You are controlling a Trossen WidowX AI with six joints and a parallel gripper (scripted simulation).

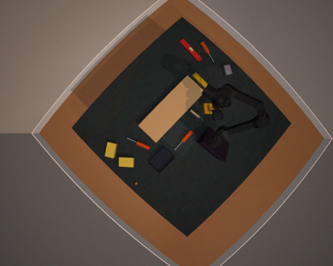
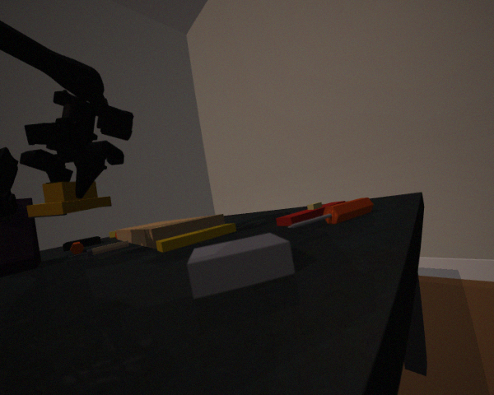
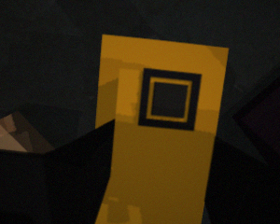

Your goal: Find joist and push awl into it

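My gripper tip is now 10 mm past the stud finder light, 20 mm to the left of it and 30 mm below it. The rest, counted from my gripper tip: awl: 30 mm ahead, 90 mm to the left, 120 mm below; then yellow stud finder: 10 mm to the right, 20 mm above; then yellow bar: 200 mm ahead, 120 mm to the right, 120 mm below.
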